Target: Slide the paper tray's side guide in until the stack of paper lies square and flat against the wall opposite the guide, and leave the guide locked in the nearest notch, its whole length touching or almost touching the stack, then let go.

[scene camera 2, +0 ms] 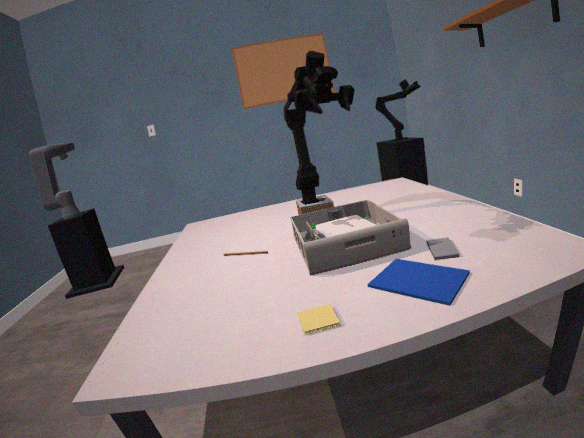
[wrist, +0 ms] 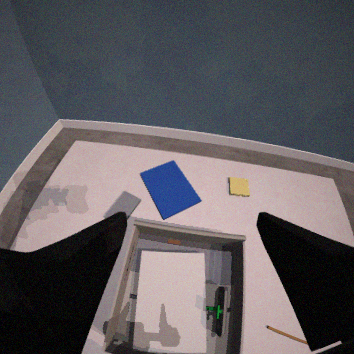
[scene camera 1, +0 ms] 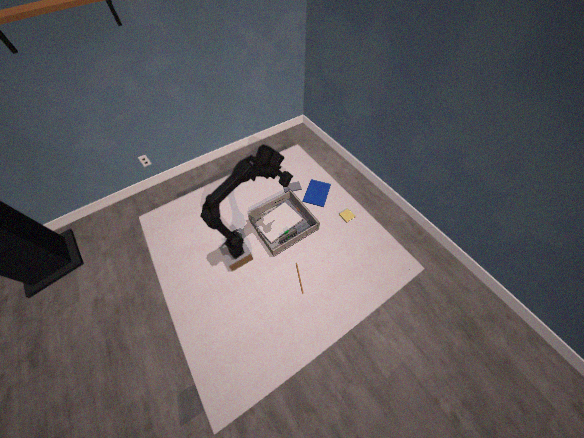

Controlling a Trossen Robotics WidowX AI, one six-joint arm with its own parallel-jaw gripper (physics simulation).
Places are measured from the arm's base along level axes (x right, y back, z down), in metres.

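Pixels of known places: gripper, fingertip midpoint: (scene camera 2: 335, 111) (wrist: 192, 219) (scene camera 1: 286, 171); arm's base at its link origin: (scene camera 2: 309, 201) (scene camera 1: 236, 252).
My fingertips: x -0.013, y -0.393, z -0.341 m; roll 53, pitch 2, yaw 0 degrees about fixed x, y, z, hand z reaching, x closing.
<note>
Ahead of a thing's pixels: the offset from my fingertips to its top centre.
The grey paper tray @[dx +0.013, dy +0.057, dz +0.328 m] (scene camera 1: 300, 241) (scene camera 2: 327, 256) (wrist: 190, 230) stands on the table. The white paper stack @[dx -0.010, dy +0.076, dz +0.383 m] (scene camera 1: 285, 220) (scene camera 2: 347, 226) (wrist: 172, 285) lies inside; in the wrist view a strip of tray floor shows between it and the left wall. The dark side guide @[dx +0.105, dy +0.101, dz +0.342 m] (scene camera 1: 287, 237) (scene camera 2: 313, 230) (wrist: 220, 320), with a green part, stands right of the stack in the wrist view. A gap shows between guide and stack. My gripper (scene camera 2: 334, 109) (wrist: 192, 219) is open and empty, high above the tray, fingers wide apart. Whether the guide sits in a notch cannot be told.
A blue book @[dx -0.029, dy -0.289, dz +0.415 m] (scene camera 1: 317, 193) (scene camera 2: 420, 281) (wrist: 170, 189), a grey flat piece @[dx -0.183, dy -0.193, dz +0.413 m] (scene camera 1: 294, 187) (scene camera 2: 443, 248) (wrist: 123, 204) and a yellow pad @[dx +0.239, dy -0.297, dz +0.412 m] (scene camera 1: 347, 215) (scene camera 2: 319, 319) (wrist: 239, 186) lie beyond the tray in the wrist view. A brown stick @[dx +0.333, dy +0.214, dz +0.416 m] (scene camera 1: 299, 278) (scene camera 2: 246, 253) (wrist: 286, 335) lies to the right.
</note>
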